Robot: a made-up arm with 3 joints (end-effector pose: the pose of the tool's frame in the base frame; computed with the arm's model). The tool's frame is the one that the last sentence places.
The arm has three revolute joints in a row. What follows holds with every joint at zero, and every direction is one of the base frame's.
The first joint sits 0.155 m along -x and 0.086 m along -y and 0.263 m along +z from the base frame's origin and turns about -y.
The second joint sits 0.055 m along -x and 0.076 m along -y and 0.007 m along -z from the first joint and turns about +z.
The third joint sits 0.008 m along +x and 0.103 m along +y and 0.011 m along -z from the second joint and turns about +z.
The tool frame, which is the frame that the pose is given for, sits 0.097 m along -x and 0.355 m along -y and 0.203 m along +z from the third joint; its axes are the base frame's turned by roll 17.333, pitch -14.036 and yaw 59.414 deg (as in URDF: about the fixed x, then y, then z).
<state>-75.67 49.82 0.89</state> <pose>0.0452 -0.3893 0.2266 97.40 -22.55 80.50</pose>
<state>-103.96 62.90 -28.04</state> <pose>0.0293 -0.4547 0.2375 121.91 -0.67 75.36</pose>
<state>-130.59 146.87 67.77</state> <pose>0.1416 0.1033 0.3249 -111.89 12.12 -81.79</pose>
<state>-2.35 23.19 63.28</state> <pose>0.1125 -0.1828 0.4372 18.70 -15.98 145.53</pose>
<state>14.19 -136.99 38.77</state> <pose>-0.5184 -0.0960 0.3619 27.08 -24.86 -42.07</pose>
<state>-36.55 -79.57 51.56</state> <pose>-0.2092 -0.4191 0.5335 36.31 17.35 31.98</pose>
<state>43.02 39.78 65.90</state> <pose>-0.0961 -0.0752 0.5710 5.92 27.54 163.65</pose>
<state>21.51 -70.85 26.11</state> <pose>-0.4776 -0.3197 0.3347 10.84 -34.73 17.40</pose>
